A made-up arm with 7 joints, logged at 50 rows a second.
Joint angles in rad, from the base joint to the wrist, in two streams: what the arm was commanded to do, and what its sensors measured. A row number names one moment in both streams.
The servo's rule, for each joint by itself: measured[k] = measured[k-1] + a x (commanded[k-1-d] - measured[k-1]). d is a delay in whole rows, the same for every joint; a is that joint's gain. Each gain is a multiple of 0.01, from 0.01 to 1. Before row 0 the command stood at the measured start. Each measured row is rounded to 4 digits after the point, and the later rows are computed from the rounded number. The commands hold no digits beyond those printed.
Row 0, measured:
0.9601 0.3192 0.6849 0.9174 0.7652 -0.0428 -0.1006
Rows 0 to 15, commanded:
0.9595 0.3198 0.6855 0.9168 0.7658 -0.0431 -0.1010
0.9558 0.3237 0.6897 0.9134 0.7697 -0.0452 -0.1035
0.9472 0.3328 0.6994 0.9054 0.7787 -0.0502 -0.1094
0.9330 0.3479 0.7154 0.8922 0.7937 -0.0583 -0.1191
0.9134 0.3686 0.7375 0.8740 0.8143 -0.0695 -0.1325
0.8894 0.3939 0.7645 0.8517 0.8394 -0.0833 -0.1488
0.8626 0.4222 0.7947 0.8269 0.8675 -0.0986 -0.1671
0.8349 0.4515 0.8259 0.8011 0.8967 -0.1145 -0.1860
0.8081 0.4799 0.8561 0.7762 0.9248 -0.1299 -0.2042
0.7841 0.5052 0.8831 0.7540 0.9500 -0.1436 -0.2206
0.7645 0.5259 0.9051 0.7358 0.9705 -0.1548 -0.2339
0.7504 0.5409 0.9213 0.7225 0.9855 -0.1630 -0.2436
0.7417 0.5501 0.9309 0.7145 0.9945 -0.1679 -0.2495
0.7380 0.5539 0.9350 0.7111 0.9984 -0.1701 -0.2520
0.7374 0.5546 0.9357 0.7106 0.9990 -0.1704 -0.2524
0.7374 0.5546 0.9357 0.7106 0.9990 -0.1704 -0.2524
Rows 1 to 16, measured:
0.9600 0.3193 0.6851 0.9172 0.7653 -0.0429 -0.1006
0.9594 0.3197 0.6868 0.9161 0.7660 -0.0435 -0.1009
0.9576 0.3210 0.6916 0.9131 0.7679 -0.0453 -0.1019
0.9539 0.3237 0.7006 0.9072 0.7718 -0.0488 -0.1040
0.9478 0.3282 0.7146 0.8979 0.7782 -0.0544 -0.1074
0.9390 0.3348 0.7336 0.8850 0.7874 -0.0622 -0.1124
0.9275 0.3435 0.7568 0.8687 0.7994 -0.0720 -0.1190
0.9136 0.3543 0.7831 0.8498 0.8140 -0.0835 -0.1270
0.8978 0.3669 0.8108 0.8292 0.8306 -0.0960 -0.1363
0.8807 0.3807 0.8383 0.8081 0.8485 -0.1089 -0.1464
0.8633 0.3952 0.8637 0.7879 0.8668 -0.1213 -0.1569
0.8464 0.4098 0.8856 0.7696 0.8846 -0.1326 -0.1673
0.8307 0.4238 0.9028 0.7542 0.9011 -0.1421 -0.1772
0.8168 0.4368 0.9150 0.7421 0.9157 -0.1497 -0.1862
0.8049 0.4486 0.9229 0.7333 0.9282 -0.1553 -0.1941
0.7948 0.4592 0.9278 0.7269 0.9388 -0.1594 -0.2011
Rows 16 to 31, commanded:
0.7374 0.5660 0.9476 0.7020 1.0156 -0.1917 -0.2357
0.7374 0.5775 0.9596 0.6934 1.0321 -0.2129 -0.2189
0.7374 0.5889 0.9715 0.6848 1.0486 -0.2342 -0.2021
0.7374 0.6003 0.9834 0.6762 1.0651 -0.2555 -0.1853
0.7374 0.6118 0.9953 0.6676 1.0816 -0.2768 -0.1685
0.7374 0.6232 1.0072 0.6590 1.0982 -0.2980 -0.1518
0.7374 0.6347 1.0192 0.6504 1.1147 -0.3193 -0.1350
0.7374 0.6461 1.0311 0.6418 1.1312 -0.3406 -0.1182
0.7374 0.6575 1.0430 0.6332 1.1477 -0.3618 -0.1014
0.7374 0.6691 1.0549 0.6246 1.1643 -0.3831 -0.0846
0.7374 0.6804 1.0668 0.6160 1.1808 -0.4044 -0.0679
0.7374 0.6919 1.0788 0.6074 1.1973 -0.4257 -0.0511
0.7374 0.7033 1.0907 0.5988 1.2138 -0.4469 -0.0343
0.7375 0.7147 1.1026 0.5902 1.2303 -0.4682 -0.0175
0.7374 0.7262 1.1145 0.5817 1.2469 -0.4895 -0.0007
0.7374 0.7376 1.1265 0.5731 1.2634 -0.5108 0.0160
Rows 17 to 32, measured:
0.7862 0.4699 0.9353 0.7199 0.9503 -0.1681 -0.2053
0.7789 0.4807 0.9445 0.7125 0.9626 -0.1802 -0.2069
0.7727 0.4915 0.9548 0.7047 0.9755 -0.1948 -0.2063
0.7674 0.5024 0.9657 0.6967 0.9889 -0.2112 -0.2038
0.7629 0.5133 0.9769 0.6886 1.0028 -0.2289 -0.1996
0.7591 0.5243 0.9884 0.6803 1.0171 -0.2476 -0.1939
0.7558 0.5353 1.0001 0.6719 1.0317 -0.2670 -0.1868
0.7530 0.5464 1.0119 0.6635 1.0466 -0.2869 -0.1786
0.7507 0.5575 1.0237 0.6550 1.0618 -0.3071 -0.1693
0.7487 0.5687 1.0356 0.6465 1.0772 -0.3276 -0.1591
0.7470 0.5799 1.0475 0.6380 1.0927 -0.3483 -0.1482
0.7456 0.5911 1.0594 0.6294 1.1084 -0.3692 -0.1365
0.7444 0.6023 1.0713 0.6208 1.1242 -0.3902 -0.1242
0.7434 0.6135 1.0832 0.6122 1.1401 -0.4113 -0.1114
0.7425 0.6248 1.0951 0.6037 1.1561 -0.4324 -0.0981
0.7417 0.6361 1.1070 0.5951 1.1722 -0.4536 -0.0844

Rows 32 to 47, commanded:
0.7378 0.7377 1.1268 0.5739 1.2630 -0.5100 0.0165
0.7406 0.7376 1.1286 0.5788 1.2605 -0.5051 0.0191
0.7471 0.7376 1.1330 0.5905 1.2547 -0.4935 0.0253
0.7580 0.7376 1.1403 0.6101 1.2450 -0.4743 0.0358
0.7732 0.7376 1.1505 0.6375 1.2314 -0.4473 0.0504
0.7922 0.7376 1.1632 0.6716 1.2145 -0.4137 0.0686
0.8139 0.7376 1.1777 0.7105 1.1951 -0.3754 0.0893
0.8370 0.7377 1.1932 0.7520 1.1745 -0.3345 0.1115
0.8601 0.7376 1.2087 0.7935 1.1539 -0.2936 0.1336
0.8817 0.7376 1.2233 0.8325 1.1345 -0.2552 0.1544
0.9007 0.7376 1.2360 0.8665 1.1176 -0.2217 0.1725
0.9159 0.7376 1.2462 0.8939 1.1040 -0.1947 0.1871
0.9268 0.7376 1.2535 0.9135 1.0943 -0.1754 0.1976
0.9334 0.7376 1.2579 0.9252 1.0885 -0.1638 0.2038
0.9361 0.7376 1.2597 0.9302 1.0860 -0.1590 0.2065
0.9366 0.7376 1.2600 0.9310 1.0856 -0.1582 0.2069
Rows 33 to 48, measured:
0.7411 0.6463 1.1145 0.5892 1.1858 -0.4688 -0.0723
0.7410 0.6554 1.1199 0.5863 1.1970 -0.4786 -0.0613
0.7419 0.6636 1.1249 0.5875 1.2057 -0.4826 -0.0509
0.7443 0.6710 1.1308 0.5938 1.2116 -0.4804 -0.0405
0.7486 0.6777 1.1383 0.6060 1.2146 -0.4715 -0.0296
0.7551 0.6837 1.1478 0.6244 1.2146 -0.4559 -0.0178
0.7639 0.6891 1.1592 0.6485 1.2117 -0.4342 -0.0049
0.7749 0.6940 1.1721 0.6775 1.2061 -0.4073 0.0091
0.7877 0.6984 1.1860 0.7100 1.1983 -0.3766 0.0240
0.8018 0.7023 1.2002 0.7443 1.1887 -0.3438 0.0396
0.8166 0.7058 1.2138 0.7785 1.1780 -0.3108 0.0555
0.8315 0.7090 1.2261 0.8108 1.1669 -0.2795 0.0713
0.8458 0.7119 1.2365 0.8396 1.1560 -0.2514 0.0865
0.8589 0.7145 1.2446 0.8636 1.1459 -0.2277 0.1006
0.8705 0.7168 1.2503 0.8822 1.1369 -0.2092 0.1133
0.8804 0.7189 1.2540 0.8959 1.1292 -0.1954 0.1245

